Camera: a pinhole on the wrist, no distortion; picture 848 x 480 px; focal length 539.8 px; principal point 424.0 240.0 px. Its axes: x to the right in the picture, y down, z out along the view. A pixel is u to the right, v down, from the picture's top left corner.
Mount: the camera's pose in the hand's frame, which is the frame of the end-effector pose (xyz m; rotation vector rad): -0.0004 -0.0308 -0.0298 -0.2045 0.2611 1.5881
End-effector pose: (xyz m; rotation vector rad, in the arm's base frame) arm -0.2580 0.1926 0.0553 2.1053 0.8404 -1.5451
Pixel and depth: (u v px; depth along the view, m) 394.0 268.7 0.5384
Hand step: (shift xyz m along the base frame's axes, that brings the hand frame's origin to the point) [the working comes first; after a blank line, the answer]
In the camera's frame: -0.0299 0.0286 0.5384

-0.2896 -0.3857 -0.1470
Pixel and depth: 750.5 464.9 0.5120
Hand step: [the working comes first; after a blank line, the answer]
In the camera's frame: 0.3097 0.2133 0.5120

-0.0386 -0.5902 0.0659
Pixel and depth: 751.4 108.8 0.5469
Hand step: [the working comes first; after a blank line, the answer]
In the camera's frame: 0.3317 -0.1329 0.5469

0.0513 -0.5471 -0.2682
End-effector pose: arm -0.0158 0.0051 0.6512 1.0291 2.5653 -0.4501
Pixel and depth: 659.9 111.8 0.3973
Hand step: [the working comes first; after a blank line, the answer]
In the camera's frame: 0.1736 -0.0944 0.3973

0.1679 0.1133 -0.3474
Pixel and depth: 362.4 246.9 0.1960
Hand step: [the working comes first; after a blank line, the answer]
In the camera's frame: -0.0224 0.0025 0.1960

0.0323 -0.0614 -0.1489
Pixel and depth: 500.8 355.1 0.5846
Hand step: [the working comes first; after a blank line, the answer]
In the camera's frame: 0.0832 0.1247 0.5846

0.3253 -0.1257 -0.4440
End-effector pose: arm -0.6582 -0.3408 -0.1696 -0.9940 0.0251 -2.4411
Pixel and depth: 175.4 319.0 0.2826
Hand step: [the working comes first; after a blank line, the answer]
In the camera's frame: -0.1301 0.0414 0.2826

0.1692 0.1241 0.2014
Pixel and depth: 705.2 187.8 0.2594
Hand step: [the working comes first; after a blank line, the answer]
In the camera's frame: 0.1351 -0.0251 0.2594

0.1775 -0.1359 0.1139
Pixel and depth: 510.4 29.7 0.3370
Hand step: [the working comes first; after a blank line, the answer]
In the camera's frame: 0.0539 -0.1313 0.3370

0.1483 -0.1252 0.2653
